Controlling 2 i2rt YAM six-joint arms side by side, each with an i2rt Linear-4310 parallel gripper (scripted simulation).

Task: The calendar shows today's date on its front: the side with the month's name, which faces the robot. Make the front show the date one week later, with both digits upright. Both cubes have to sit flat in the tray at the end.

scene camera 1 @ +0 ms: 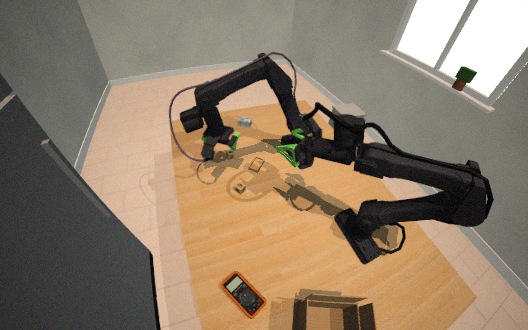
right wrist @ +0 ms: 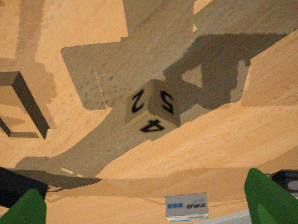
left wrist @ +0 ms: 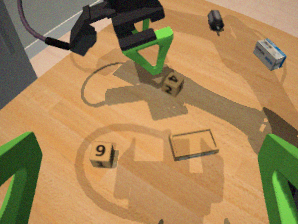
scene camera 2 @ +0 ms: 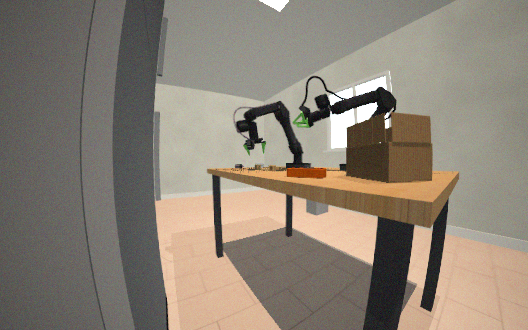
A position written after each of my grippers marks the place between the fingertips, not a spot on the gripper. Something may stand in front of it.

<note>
In view: my left gripper (scene camera 1: pixel 284 140), my right gripper (scene camera 1: pixel 224 147), a wooden cube (right wrist: pixel 152 111), a calendar tray (left wrist: pixel 199 142) and a cardboard box (scene camera 2: pixel 371 153).
My left gripper also shows in the left wrist view (left wrist: pixel 149 145). My right gripper also shows in the right wrist view (right wrist: pixel 142 190) and in the left wrist view (left wrist: pixel 149 55). The right wrist view does not show the cardboard box: it is out of frame. The left wrist view misses the cardboard box: it is out of frame.
</note>
